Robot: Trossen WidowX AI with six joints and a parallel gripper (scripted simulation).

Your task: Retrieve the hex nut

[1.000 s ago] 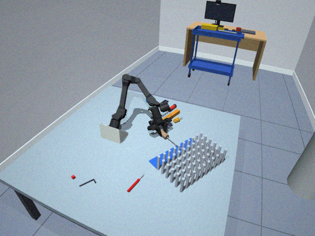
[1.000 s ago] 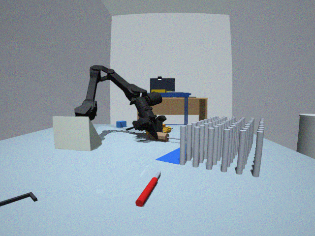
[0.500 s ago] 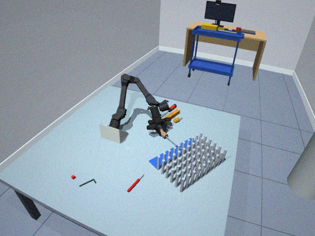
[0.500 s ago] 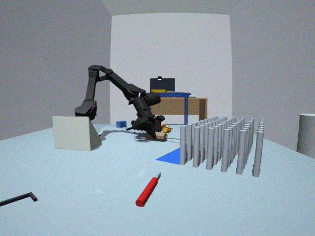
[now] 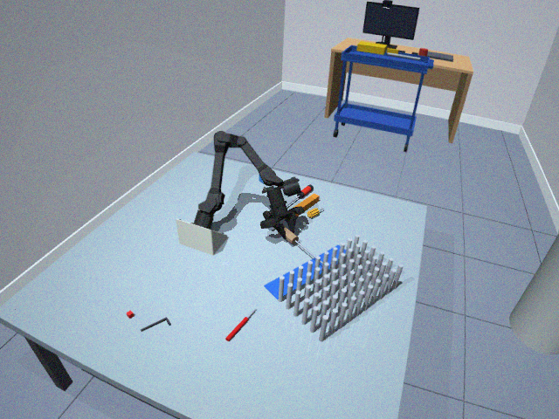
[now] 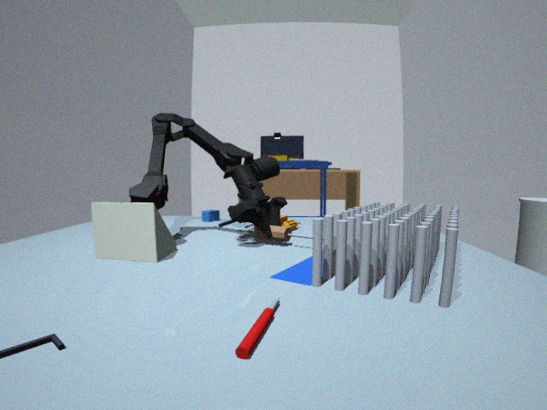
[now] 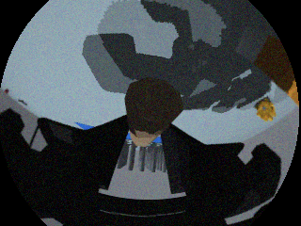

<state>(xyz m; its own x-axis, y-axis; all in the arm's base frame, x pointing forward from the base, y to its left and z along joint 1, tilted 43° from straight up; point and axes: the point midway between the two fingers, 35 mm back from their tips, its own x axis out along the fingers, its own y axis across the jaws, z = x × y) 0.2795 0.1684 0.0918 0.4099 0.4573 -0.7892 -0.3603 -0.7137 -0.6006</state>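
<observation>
The pick tool lies 9 cm ahead of my gripper tip and 4 cm to the right of it. Round my gripper tip: orange block (23 cm to the left, 6 cm behind, 1 cm below); then red-handled screwdriver (42 cm to the right, 8 cm ahead, 1 cm below); then blue taped strip (15 cm ahead, 10 cm to the right, 2 cm below).
</observation>
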